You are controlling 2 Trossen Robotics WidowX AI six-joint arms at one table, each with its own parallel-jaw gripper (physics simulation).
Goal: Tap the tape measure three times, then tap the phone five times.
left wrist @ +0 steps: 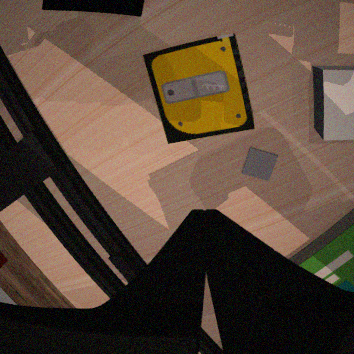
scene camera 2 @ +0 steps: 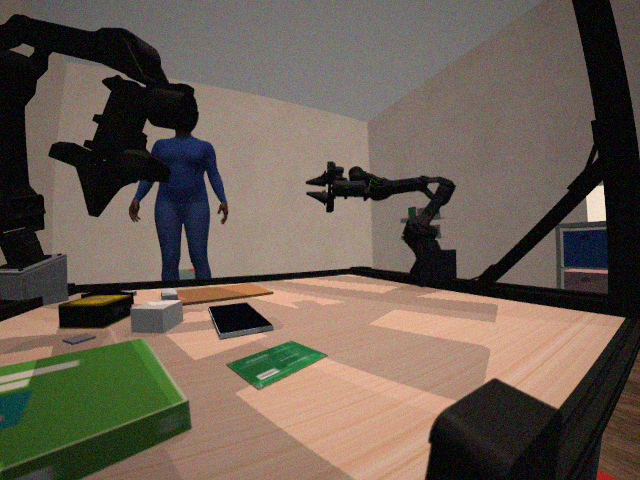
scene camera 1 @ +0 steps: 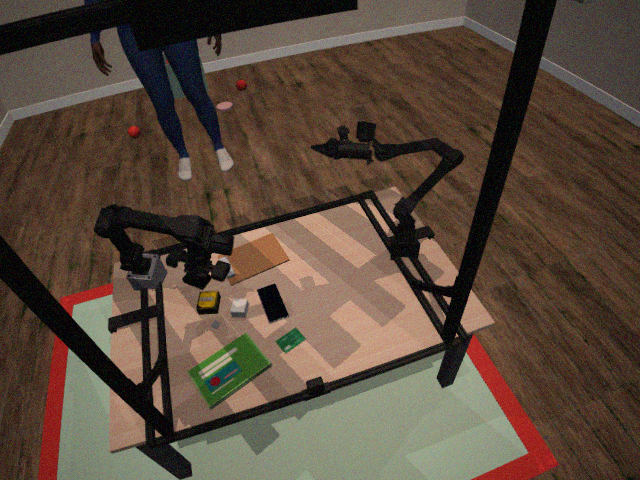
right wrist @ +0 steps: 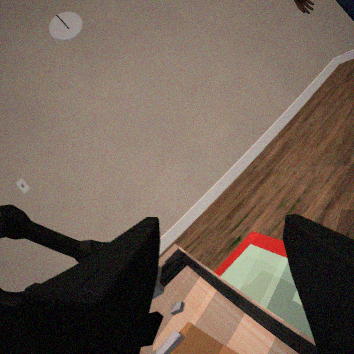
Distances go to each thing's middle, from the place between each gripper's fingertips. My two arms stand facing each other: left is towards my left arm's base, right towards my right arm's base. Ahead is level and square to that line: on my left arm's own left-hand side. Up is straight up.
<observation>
My right hand is 310 mm above the brown board [scene camera 1: 262,254], 270 mm to the right of it and 220 mm past it. Also, from my right hand: phone [scene camera 2: 234,320] (440 mm behind, 310 mm below, 200 mm to the left); then white-grey block [scene camera 2: 158,316] (450 mm behind, 310 mm to the left, 300 mm below).
My left hand is 150 mm above the white-grey block, 100 mm to the left of it and 10 mm past it. From my left hand the other things lie so: brown board: 230 mm ahead, 150 mm below, 130 mm to the right; phone: 210 mm to the right, 160 mm below, 10 mm ahead.
</observation>
